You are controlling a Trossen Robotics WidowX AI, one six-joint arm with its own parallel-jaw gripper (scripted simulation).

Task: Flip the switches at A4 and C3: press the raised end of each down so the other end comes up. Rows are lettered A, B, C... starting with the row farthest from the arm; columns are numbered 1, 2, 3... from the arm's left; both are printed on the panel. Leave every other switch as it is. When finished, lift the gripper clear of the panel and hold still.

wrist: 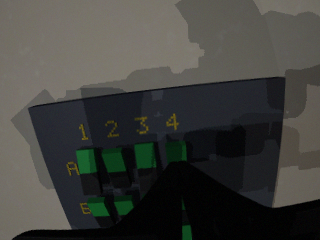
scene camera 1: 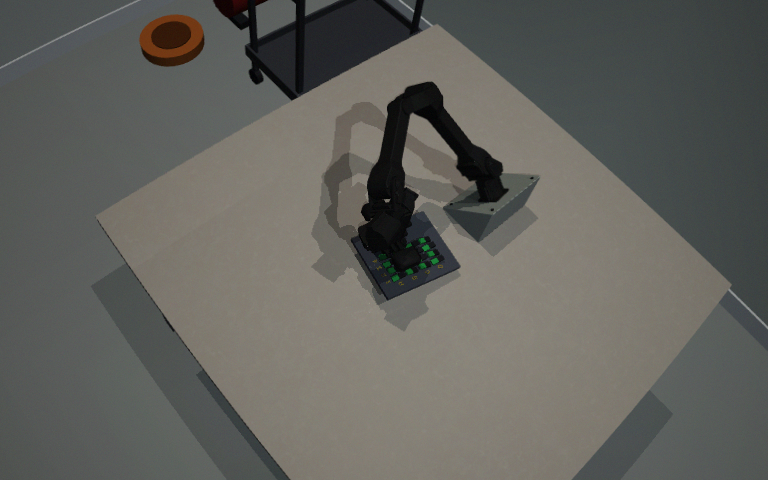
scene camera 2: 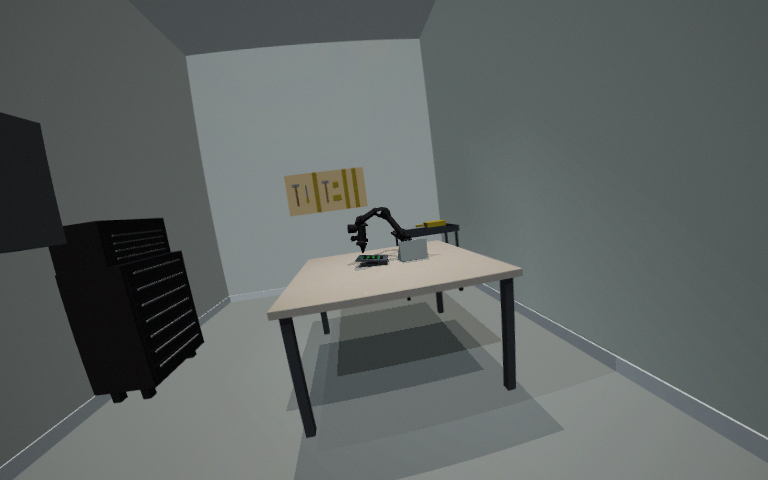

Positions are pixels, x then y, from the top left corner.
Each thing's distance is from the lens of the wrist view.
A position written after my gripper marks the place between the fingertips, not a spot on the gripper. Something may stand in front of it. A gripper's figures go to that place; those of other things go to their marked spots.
my gripper [wrist: 178,168]: 10 cm
switch [wrist: 145,155]: 13 cm
